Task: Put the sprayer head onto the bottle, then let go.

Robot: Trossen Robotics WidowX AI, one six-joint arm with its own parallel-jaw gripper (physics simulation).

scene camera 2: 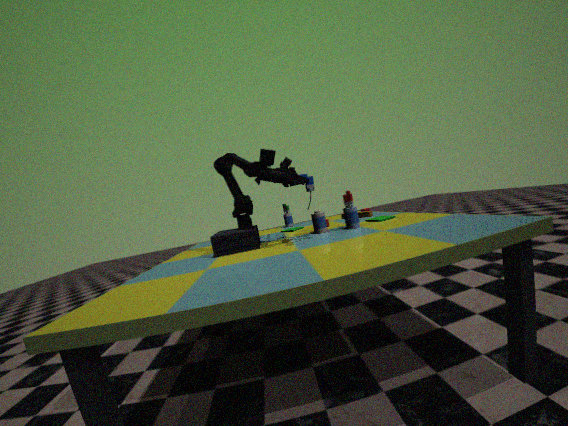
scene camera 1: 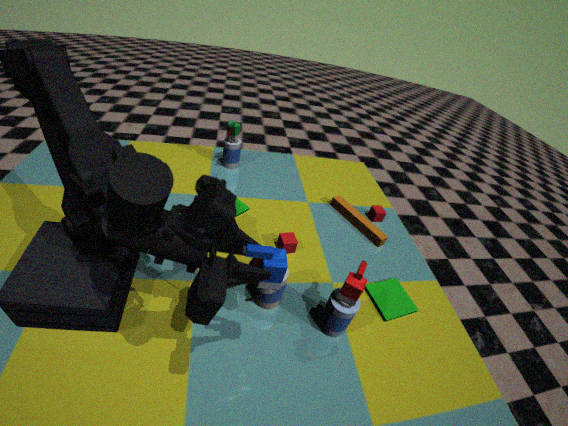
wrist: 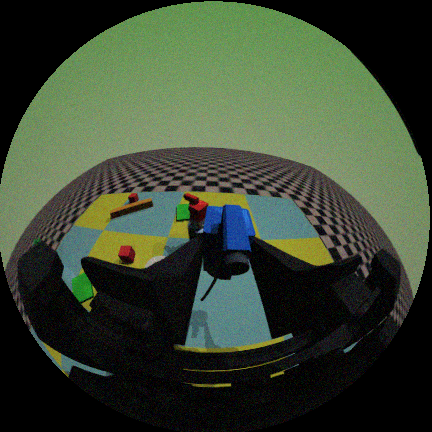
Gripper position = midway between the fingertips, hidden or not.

Note:
I see my gripper [scene camera 1: 268, 264].
My gripper shows as well in the wrist view [wrist: 225, 240].

